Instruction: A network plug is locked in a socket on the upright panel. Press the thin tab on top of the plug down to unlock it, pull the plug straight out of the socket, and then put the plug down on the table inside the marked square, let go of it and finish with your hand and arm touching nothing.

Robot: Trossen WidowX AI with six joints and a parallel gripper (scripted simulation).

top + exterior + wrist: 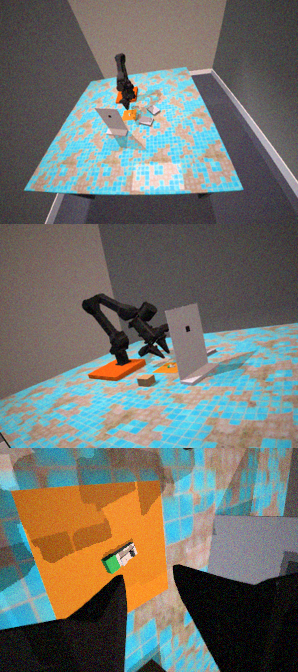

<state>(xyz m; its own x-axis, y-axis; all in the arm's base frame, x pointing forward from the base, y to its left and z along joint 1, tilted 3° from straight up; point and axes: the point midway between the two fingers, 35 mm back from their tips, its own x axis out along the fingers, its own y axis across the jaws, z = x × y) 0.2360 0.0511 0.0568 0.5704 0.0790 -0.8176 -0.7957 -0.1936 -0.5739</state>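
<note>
My gripper tip is 4 cm above the thin pale tab and 2 cm short of it. From my gripper tip the other things lie so: white panel 18 cm ahead, 6 cm above, 5 cm to the right; then green plug 5 cm below, 1 cm ahead; then orange marked square 5 cm below, 1 cm ahead.
</note>
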